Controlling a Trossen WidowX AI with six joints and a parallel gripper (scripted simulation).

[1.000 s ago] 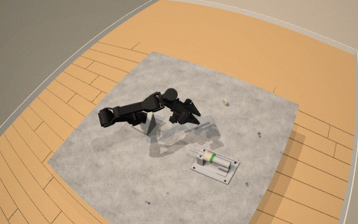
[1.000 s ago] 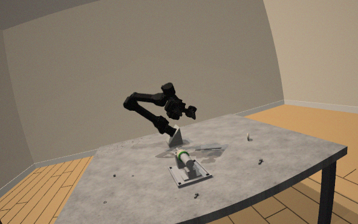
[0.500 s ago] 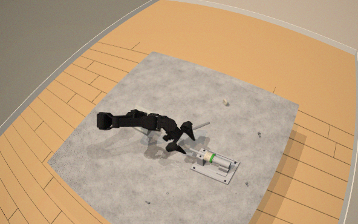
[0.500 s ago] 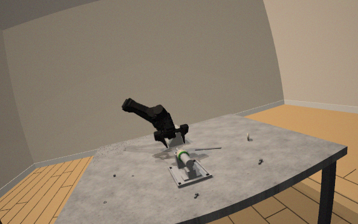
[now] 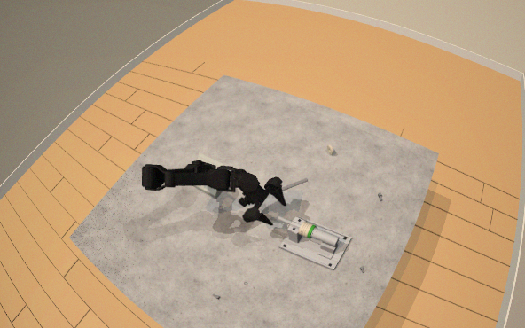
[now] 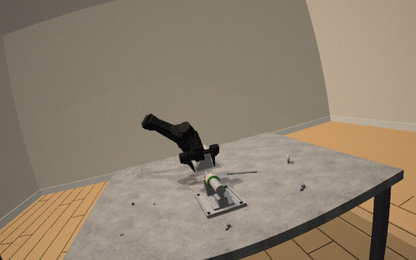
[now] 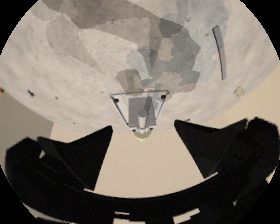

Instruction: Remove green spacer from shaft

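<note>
The shaft lies 8 cm ahead of my gripper tip, 2 cm below it and 1 cm to the right of it. Also, from my gripper tip: thin grey rod: 19 cm to the left, 10 cm below, 6 cm behind; beige spacer: 11 cm ahead, 2 cm below, 1 cm to the right; green spacer: 13 cm ahead, 2 cm below, 1 cm to the right.
</note>
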